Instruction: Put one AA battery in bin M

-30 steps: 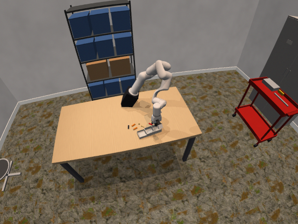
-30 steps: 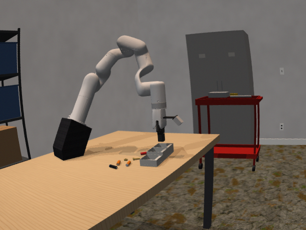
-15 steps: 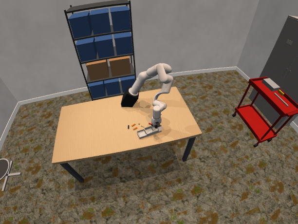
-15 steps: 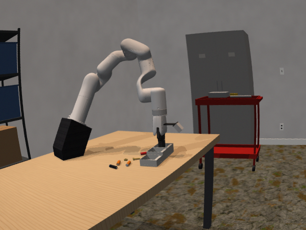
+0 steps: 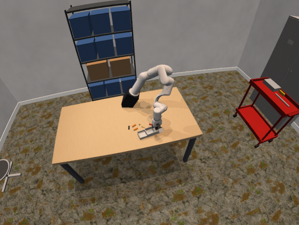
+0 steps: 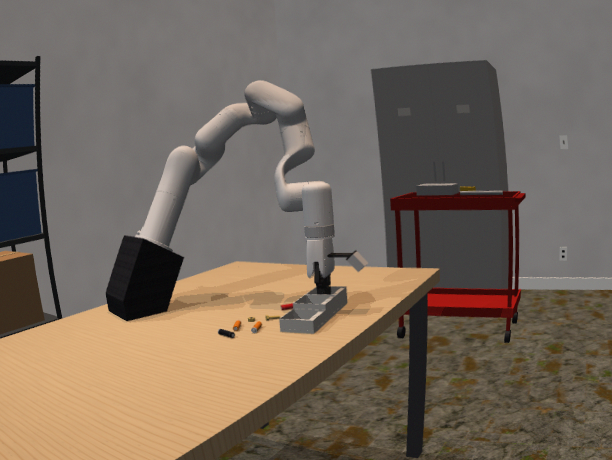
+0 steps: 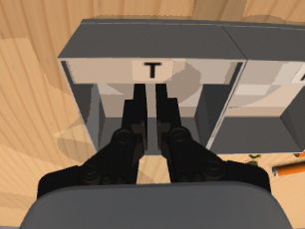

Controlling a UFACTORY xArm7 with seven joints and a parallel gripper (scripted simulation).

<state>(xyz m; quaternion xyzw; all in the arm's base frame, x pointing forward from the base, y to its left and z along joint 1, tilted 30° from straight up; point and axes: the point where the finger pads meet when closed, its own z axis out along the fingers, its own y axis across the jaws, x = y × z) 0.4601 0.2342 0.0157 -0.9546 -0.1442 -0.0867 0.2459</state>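
Now: hand 80 mm past the red AA battery, 50 mm to the left of it and 30 mm above it. Also, from my hand: brass bolt: 60 mm behind, 150 mm to the right, 30 mm below; then brass nut: 100 mm behind, 180 mm to the right, 30 mm below; then bin tray: 30 mm ahead, 80 mm to the right, 10 mm below.
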